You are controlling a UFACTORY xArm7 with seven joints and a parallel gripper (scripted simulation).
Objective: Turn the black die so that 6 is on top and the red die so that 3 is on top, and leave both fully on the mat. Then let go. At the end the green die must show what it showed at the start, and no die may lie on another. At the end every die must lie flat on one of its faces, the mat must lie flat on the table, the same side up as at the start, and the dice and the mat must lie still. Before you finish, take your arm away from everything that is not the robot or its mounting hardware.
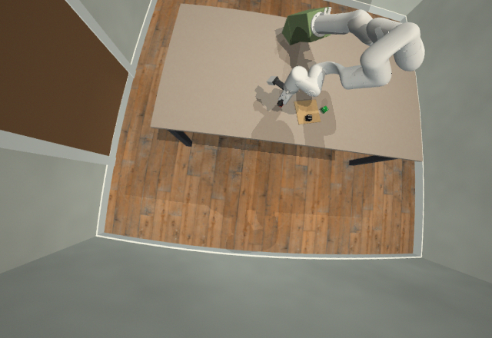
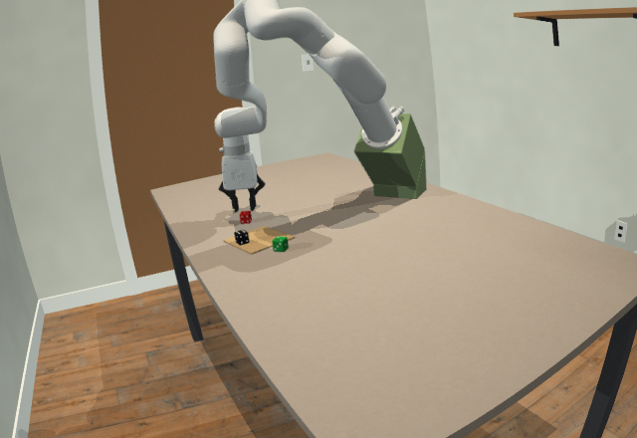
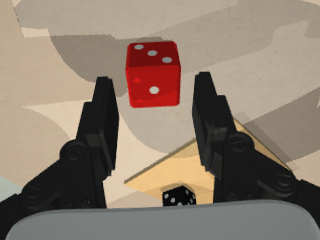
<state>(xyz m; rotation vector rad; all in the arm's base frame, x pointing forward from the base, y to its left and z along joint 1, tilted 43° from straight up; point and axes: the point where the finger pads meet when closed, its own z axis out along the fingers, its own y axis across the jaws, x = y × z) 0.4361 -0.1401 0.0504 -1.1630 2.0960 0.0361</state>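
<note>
Right now the red die is 4 cm below my hand. Round my hand: tan mat (17 cm to the left, 5 cm below, 1 cm ahead); then black die (17 cm to the left, 5 cm ahead, 4 cm below); then green die (27 cm to the left, 4 cm below, 3 cm behind).
</note>
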